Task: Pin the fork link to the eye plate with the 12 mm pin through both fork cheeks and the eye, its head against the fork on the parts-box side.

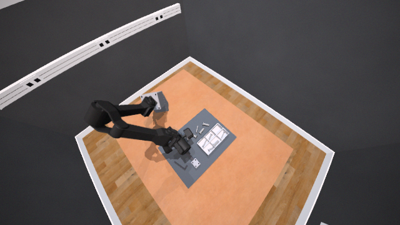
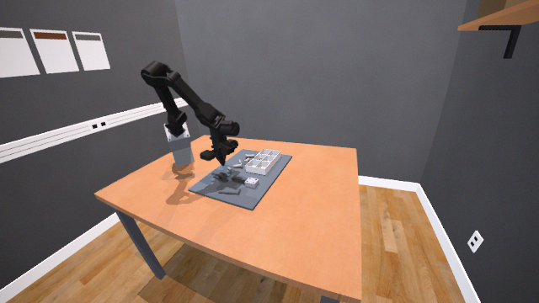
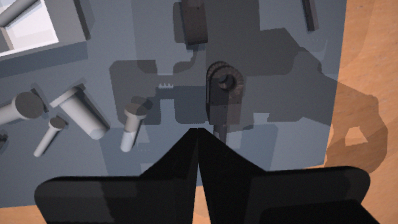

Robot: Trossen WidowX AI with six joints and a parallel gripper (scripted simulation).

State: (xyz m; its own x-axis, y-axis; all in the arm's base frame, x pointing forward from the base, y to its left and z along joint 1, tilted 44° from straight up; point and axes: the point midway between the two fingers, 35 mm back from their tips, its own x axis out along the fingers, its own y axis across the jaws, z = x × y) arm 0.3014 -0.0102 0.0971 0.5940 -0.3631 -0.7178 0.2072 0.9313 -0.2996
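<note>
The dark fork link is 10 mm behind my hand, 20 mm to the right of it and 80 mm below it. Also, from my hand: grey mat 70 mm ahead, 80 mm to the left, 100 mm below; then thick headed pin 20 mm ahead, 100 mm to the left, 90 mm below; then dark flat bar 70 mm ahead, 20 mm to the right, 90 mm below.
</note>
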